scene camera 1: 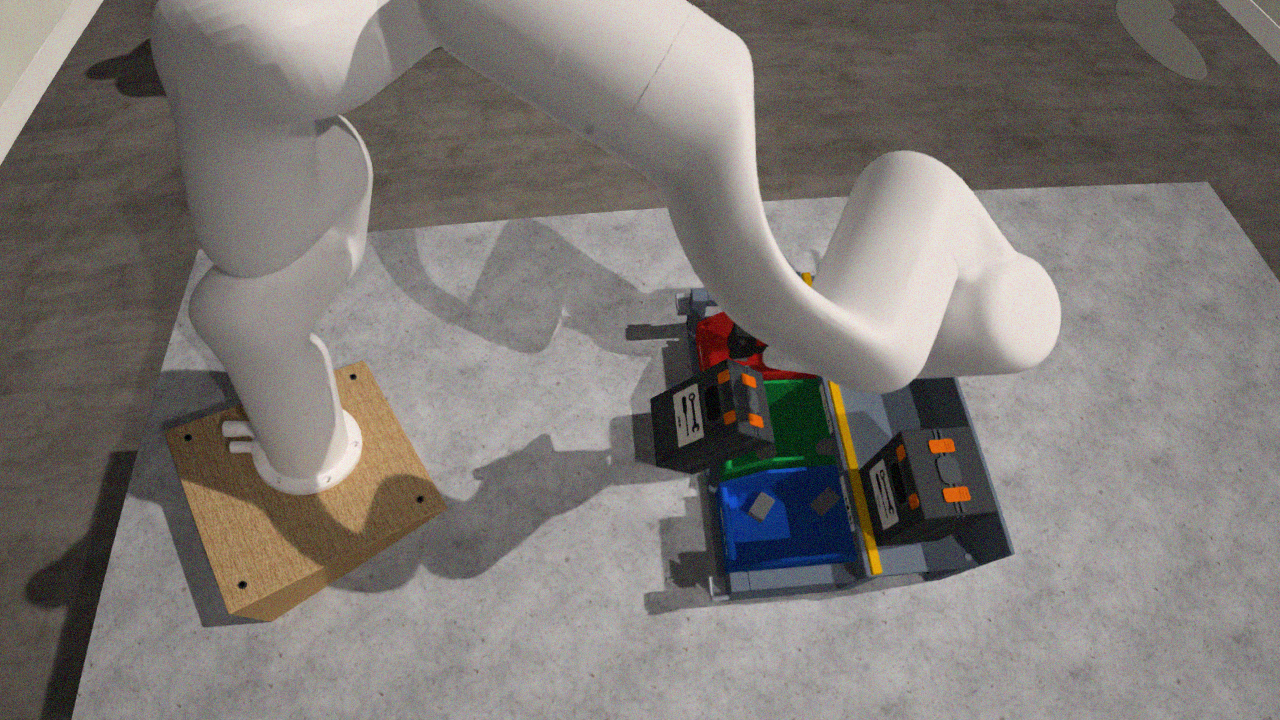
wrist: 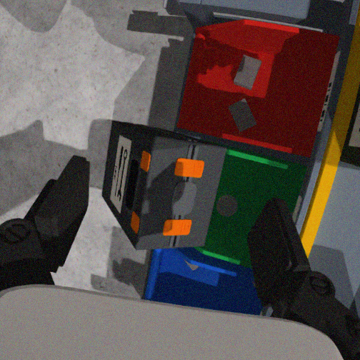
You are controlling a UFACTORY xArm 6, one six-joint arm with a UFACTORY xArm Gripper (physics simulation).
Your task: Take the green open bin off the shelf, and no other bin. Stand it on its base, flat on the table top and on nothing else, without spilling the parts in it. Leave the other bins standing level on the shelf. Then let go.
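Places are measured from the arm's base along level axes (x left, y back, z up), in metres.
Pixels of known places: gripper, fingertip midpoint: (scene camera 1: 772, 348); arm's base at its link origin: (scene camera 1: 309, 448).
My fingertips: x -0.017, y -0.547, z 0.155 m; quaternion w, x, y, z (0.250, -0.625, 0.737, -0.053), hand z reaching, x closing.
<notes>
Ahead of a thing's pixels: the offset from my fingertips to its top centre. "spot": to the spot under its first point. Level surfaces: height alone.
The green open bin {dz -0.118, dx -0.034, dy -0.046 m} (scene camera 1: 801, 416) (wrist: 280, 180) sits on the shelf {spot: dz -0.114, dx -0.212, dy +0.020 m} (scene camera 1: 778, 580) (wrist: 320, 210) between the red bin {dz -0.118, dx +0.079, dy -0.043 m} (scene camera 1: 716, 338) (wrist: 300, 75) and the blue bin {dz -0.118, dx -0.145, dy -0.028 m} (scene camera 1: 787, 541) (wrist: 200, 295). A dark round part (wrist: 227, 205) lies in it. A dark grey case with orange latches {dz -0.059, dx -0.017, dy +0.055 m} (scene camera 1: 711, 416) (wrist: 172, 195) covers its left portion. My gripper (wrist: 176, 200) is open and empty, high above the case and green bin; its left finger is over the table side, its right finger over the green bin's right part. In the scene view the arm hides the gripper.
A second dark case {dz +0.023, dx -0.157, dy -0.124 m} (scene camera 1: 935, 483) stands on the shelf beyond the yellow strip {dz -0.087, dx -0.036, dy -0.088 m} (scene camera 1: 854, 474). Small grey parts lie in the red and blue bins. The arm's wooden base (scene camera 1: 210, 483) stands left on the grey table top {dz -0.199 m} (scene camera 1: 537, 644). The arm hides the shelf's far end.
</notes>
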